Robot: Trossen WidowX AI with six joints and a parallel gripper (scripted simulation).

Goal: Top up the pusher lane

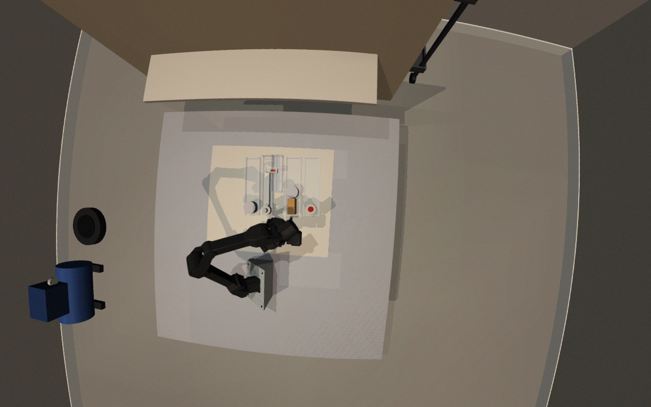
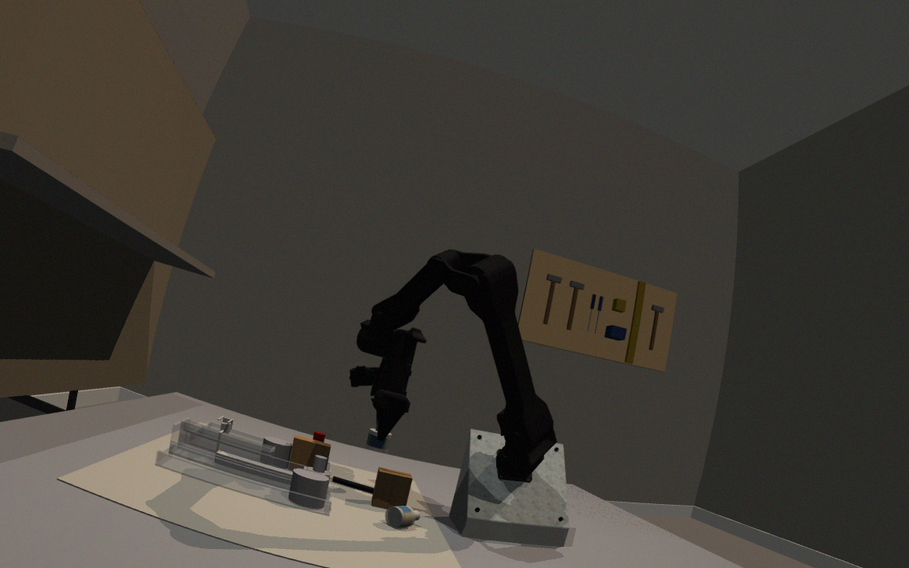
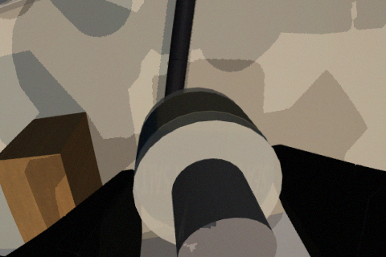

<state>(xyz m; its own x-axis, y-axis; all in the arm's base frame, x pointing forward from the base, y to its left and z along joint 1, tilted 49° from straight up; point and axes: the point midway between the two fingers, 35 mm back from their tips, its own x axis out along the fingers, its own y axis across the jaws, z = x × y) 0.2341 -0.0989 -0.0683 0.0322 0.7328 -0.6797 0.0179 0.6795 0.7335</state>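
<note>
Now: the black rod 110 mm below my gripper tip. From my gripper tip the other things lie so: grey pusher plate 220 mm ahead, 70 mm to the left, 70 mm below.
</note>
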